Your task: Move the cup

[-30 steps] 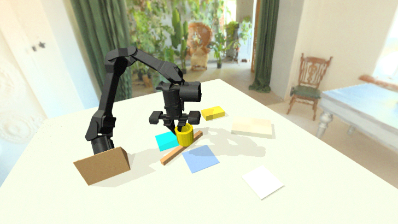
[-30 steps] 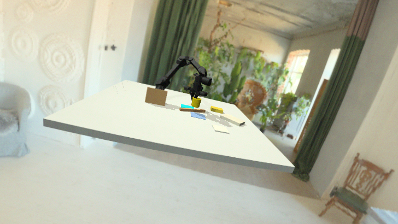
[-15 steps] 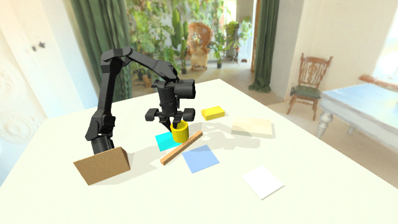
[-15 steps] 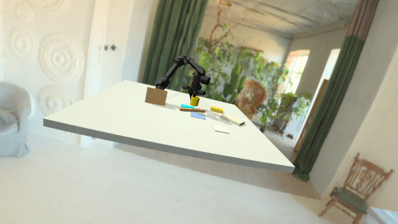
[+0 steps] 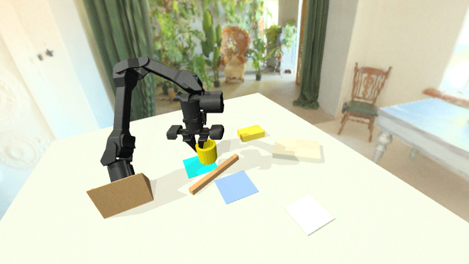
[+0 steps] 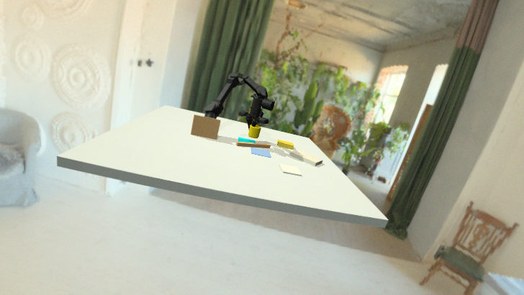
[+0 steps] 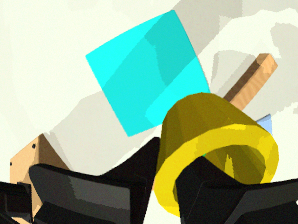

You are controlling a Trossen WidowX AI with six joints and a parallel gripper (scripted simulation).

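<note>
My gripper tip is now 40 mm to the right of the cyan pad and 90 mm above it. From my gripper tip the other things lie so: yellow cup: 20 mm ahead, 10 mm to the right; then wooden bar: 40 mm ahead, 40 mm to the right, 80 mm below; then light blue pad: 90 mm ahead, 120 mm to the right, 90 mm below.
</note>
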